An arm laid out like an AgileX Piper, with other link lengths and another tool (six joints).
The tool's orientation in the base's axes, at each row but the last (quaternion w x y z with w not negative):
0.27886 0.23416 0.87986 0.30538
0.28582 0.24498 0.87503 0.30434
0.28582 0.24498 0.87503 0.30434
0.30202 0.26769 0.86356 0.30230
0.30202 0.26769 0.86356 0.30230
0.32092 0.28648 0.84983 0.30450
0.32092 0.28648 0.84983 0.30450
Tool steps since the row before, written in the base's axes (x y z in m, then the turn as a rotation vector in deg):
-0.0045 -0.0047 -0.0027 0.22 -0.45 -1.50
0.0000 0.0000 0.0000 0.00 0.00 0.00
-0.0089 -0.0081 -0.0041 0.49 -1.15 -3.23
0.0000 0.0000 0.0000 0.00 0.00 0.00
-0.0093 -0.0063 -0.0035 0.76 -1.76 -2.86
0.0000 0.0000 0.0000 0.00 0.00 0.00
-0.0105 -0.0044 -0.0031 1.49 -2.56 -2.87
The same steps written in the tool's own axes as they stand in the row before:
0.0015 -0.0062 -0.0030 0.10 -1.27 0.94
0.0000 0.0000 0.0000 0.00 0.00 0.00
0.0029 -0.0107 -0.0063 0.09 -2.85 1.97
0.0000 0.0000 0.0000 0.00 0.00 0.00
0.0035 -0.0092 -0.0064 -0.62 -2.93 1.70
0.0000 0.0000 0.0000 0.00 0.00 0.00
0.0048 -0.0081 -0.0071 -1.62 -3.24 1.97

